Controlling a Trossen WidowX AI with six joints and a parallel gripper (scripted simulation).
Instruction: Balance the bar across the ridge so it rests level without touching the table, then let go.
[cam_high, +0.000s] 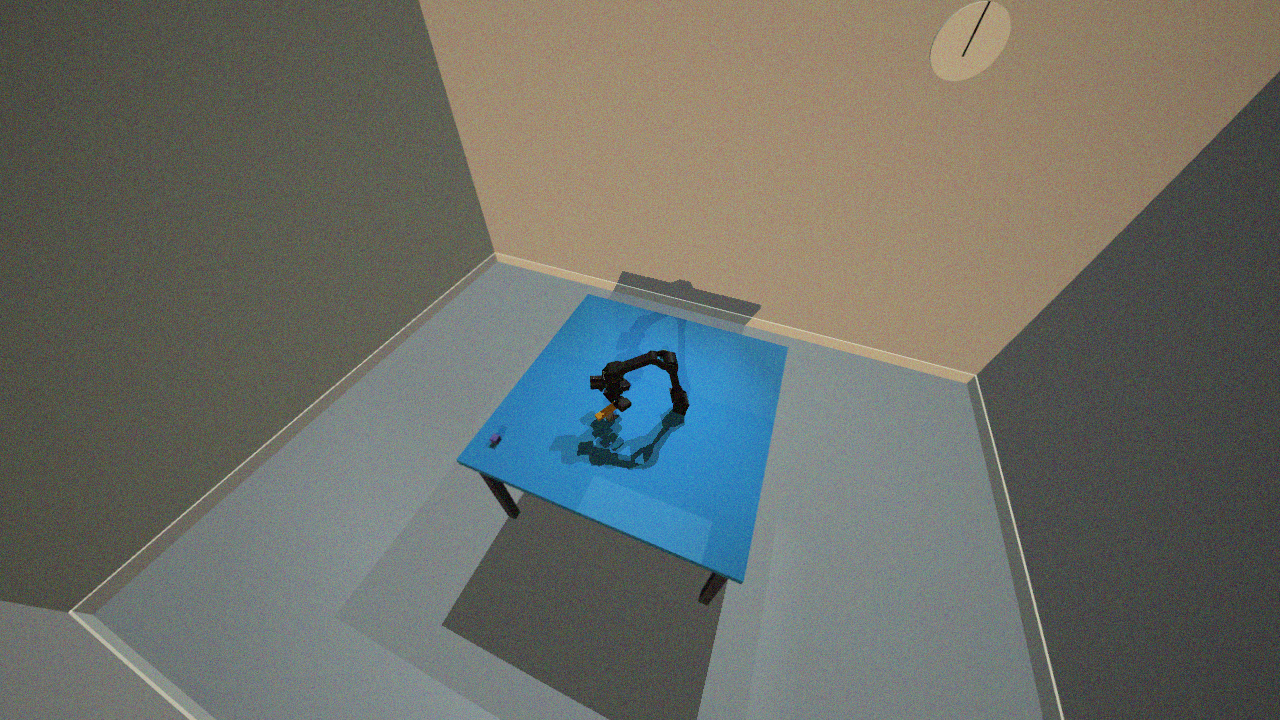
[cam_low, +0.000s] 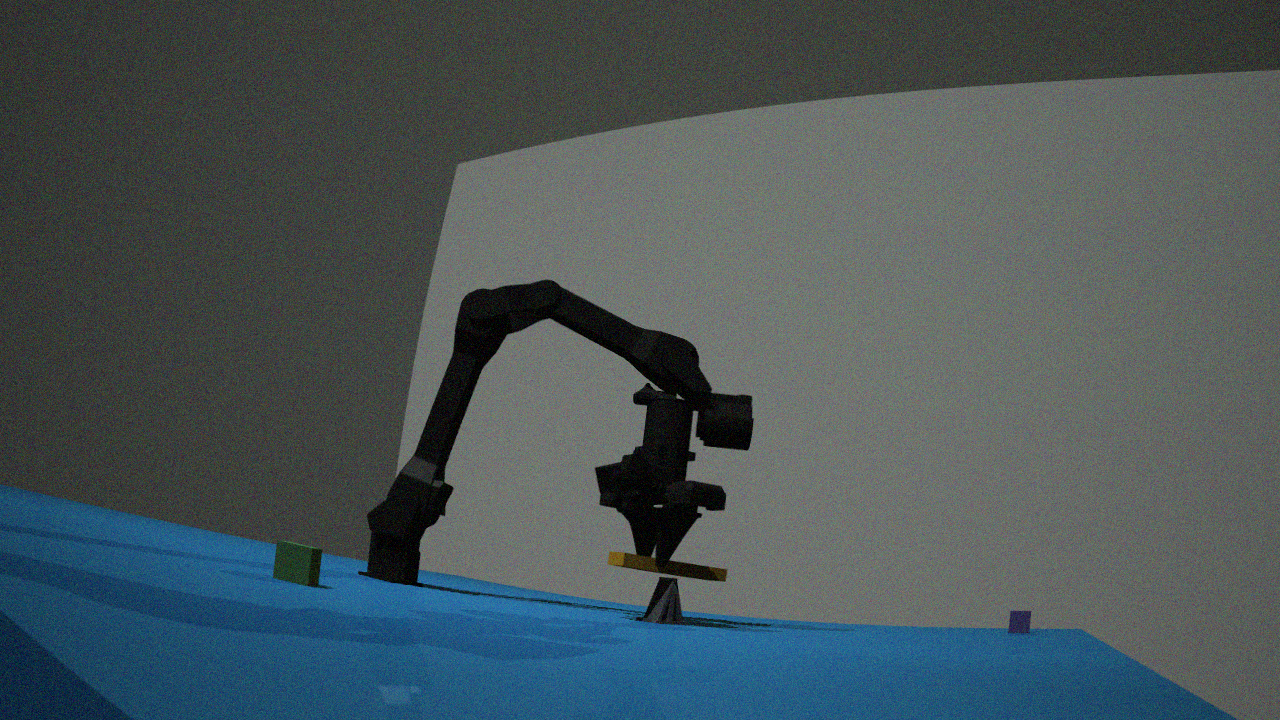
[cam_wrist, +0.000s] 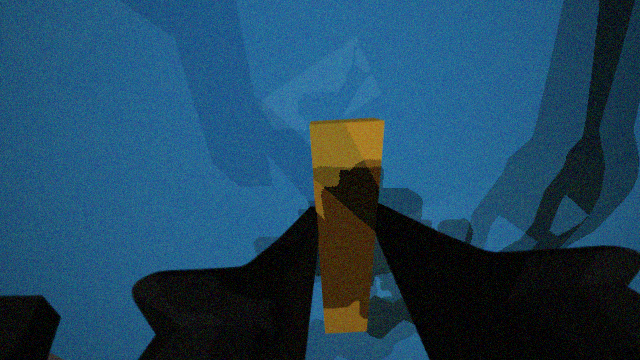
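Now: gripper tip 10 mm short of the yellow bar and 20 mm to the right of it. From my gripper tip the other things lie so: green cube 90 mm behind, 460 mm to the right, 60 mm below; then purple cube 450 mm ahead, 350 mm to the left, 60 mm below.
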